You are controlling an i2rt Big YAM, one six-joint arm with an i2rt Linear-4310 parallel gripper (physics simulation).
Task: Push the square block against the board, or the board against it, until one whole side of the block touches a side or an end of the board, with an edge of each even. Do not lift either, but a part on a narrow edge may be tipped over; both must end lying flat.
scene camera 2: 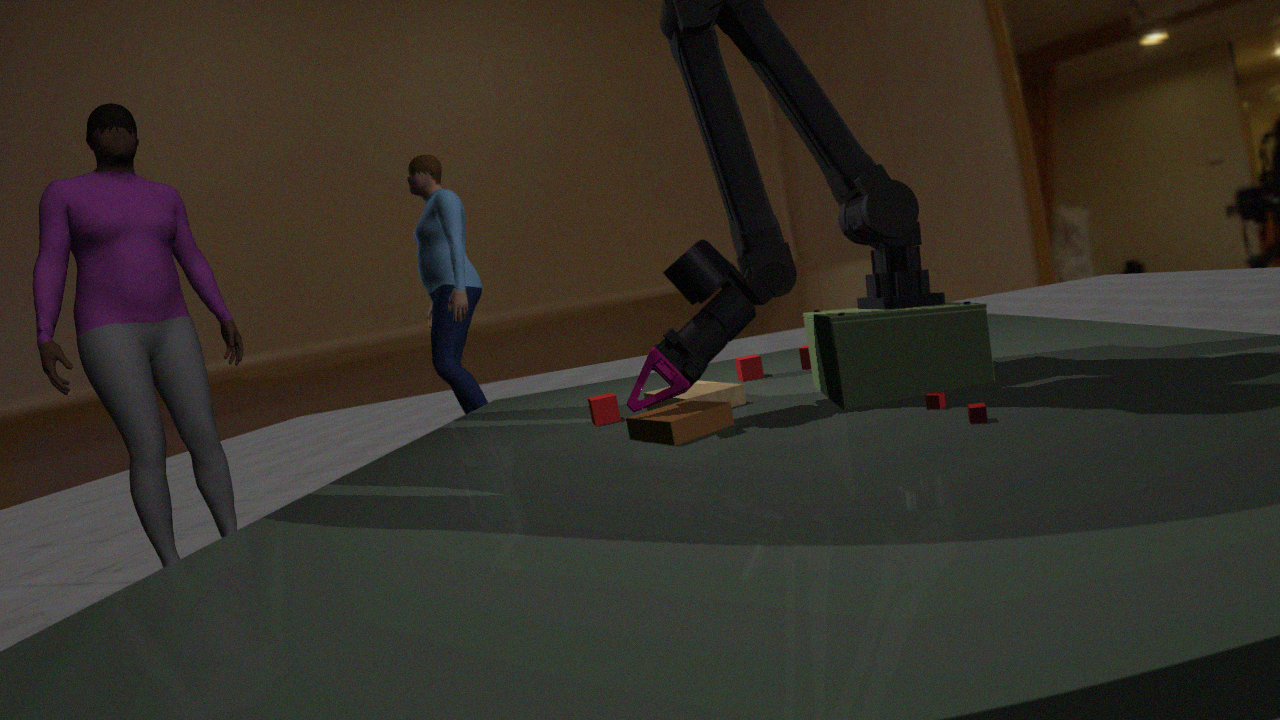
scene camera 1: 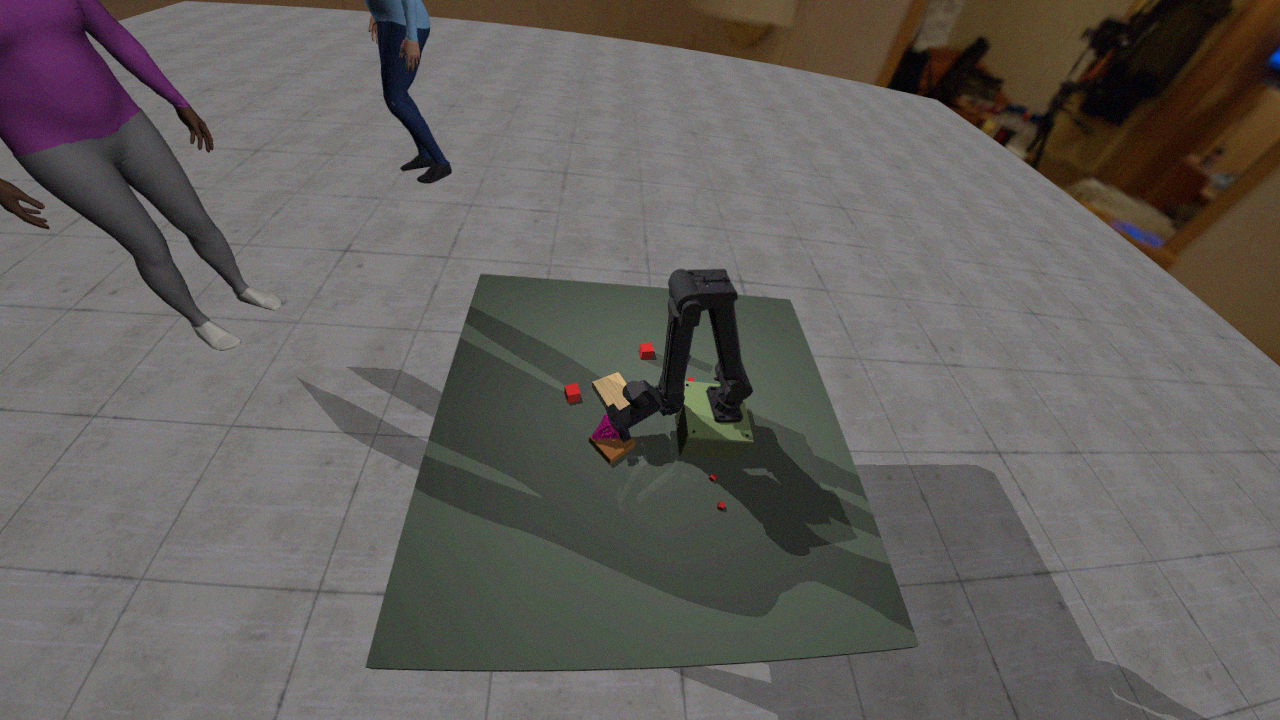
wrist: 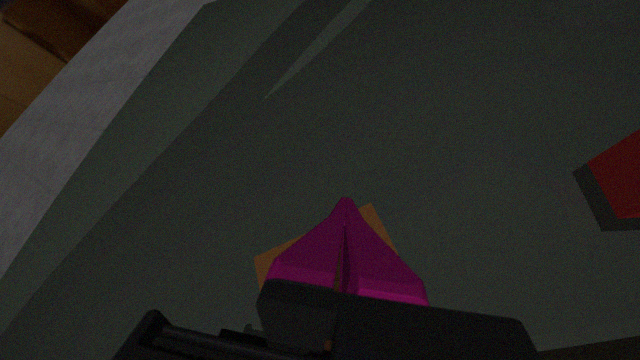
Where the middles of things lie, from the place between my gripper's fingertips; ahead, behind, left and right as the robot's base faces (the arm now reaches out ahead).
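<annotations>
The square block [scene camera 2: 683, 421] is 6 cm behind my hand and 3 cm below it. Going by their middles, the square block is the nearest to my hand of the things named here. As for the tan wooden board [scene camera 2: 701, 390], it is 16 cm to the right of my hand, 9 cm behind my hand and 3 cm below my hand.
</annotations>
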